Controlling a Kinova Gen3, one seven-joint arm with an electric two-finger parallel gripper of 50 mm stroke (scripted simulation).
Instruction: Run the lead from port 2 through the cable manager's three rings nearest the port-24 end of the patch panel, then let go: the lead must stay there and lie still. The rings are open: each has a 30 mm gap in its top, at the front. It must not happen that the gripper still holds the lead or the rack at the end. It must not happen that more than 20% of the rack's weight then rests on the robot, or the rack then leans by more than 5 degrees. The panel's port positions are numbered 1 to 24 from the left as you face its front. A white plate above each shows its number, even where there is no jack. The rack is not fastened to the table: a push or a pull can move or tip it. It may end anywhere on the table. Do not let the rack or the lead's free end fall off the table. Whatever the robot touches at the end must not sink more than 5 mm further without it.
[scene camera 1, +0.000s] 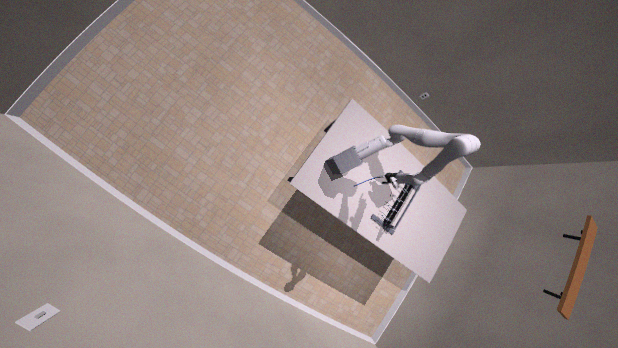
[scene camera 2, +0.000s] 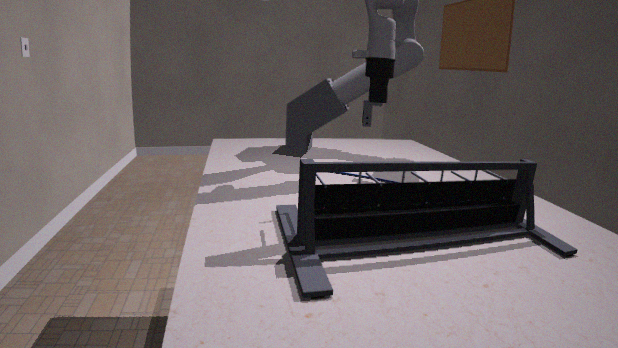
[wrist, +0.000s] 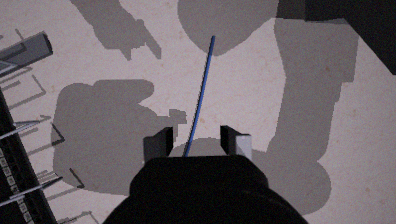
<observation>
In view: my gripper (scene camera 2: 366, 124) and a rack (scene camera 2: 344, 213).
My gripper also shows in the wrist view (wrist: 196, 136).
</observation>
